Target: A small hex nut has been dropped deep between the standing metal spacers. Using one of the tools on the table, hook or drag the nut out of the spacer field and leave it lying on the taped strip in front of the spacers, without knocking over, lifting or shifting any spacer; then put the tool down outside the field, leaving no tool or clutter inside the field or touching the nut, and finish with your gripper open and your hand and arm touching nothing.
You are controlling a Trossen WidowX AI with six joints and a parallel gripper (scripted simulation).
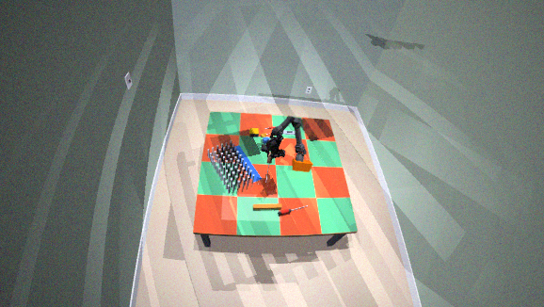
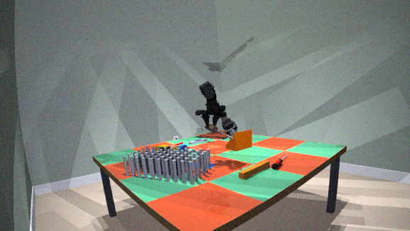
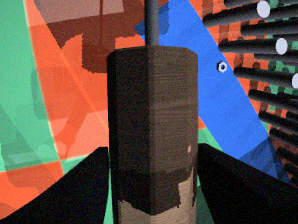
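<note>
Right now the orange level is 4 cm behind my gripper tip, 33 cm to the left of it and 18 cm below it. Also, from my gripper tip: blue block: 4 cm ahead, 34 cm to the right, 18 cm below; then yellow block: 17 cm ahead, 41 cm to the right, 18 cm below; then blue taped strip: 19 cm ahead, 6 cm to the right, 20 cm below.
</note>
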